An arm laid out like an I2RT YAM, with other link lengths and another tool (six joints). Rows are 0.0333 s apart.
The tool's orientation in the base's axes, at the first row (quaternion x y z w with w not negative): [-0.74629 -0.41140 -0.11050 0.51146]
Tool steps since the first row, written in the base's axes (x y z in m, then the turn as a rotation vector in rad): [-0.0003 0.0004 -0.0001 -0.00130 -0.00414 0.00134]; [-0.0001 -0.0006 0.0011 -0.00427 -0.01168 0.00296]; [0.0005 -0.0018 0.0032 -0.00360 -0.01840 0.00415]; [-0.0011 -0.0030 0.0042 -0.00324 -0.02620 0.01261]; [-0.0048 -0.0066 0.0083 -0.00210 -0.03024 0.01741]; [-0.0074 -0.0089 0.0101 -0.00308 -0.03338 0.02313]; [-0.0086 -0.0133 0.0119 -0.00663 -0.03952 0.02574]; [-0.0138 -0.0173 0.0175 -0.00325 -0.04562 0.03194]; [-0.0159 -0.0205 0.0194 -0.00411 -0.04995 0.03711]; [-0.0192 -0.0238 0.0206 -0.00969 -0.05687 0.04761]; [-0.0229 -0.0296 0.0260 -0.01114 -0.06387 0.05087]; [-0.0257 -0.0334 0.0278 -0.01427 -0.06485 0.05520]
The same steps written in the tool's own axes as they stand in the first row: [0.0000 -0.0002 0.0005 -0.00212 -0.00127 -0.00381]; [0.0003 -0.0007 -0.0010 -0.00684 -0.00348 -0.01022]; [0.0013 -0.0015 -0.0031 -0.00908 -0.00286 -0.01668]; [0.0003 -0.0032 -0.0042 -0.00780 -0.00721 -0.02726]; [-0.0015 -0.0082 -0.0082 -0.00629 -0.00905 -0.03317]; [-0.0033 -0.0109 -0.0103 -0.00514 -0.01318 -0.03819]; [-0.0052 -0.0124 -0.0145 -0.00895 -0.01666 -0.04371]; [-0.0072 -0.0194 -0.0192 -0.00622 -0.01753 -0.05259]; [-0.0090 -0.0218 -0.0222 -0.00591 -0.02103 -0.05841]; [-0.0121 -0.0245 -0.0247 -0.00678 -0.03120 -0.06764]; [-0.0142 -0.0300 -0.0312 -0.00930 -0.03347 -0.07473]; [-0.0168 -0.0328 -0.0345 -0.00925 -0.03853 -0.07672]
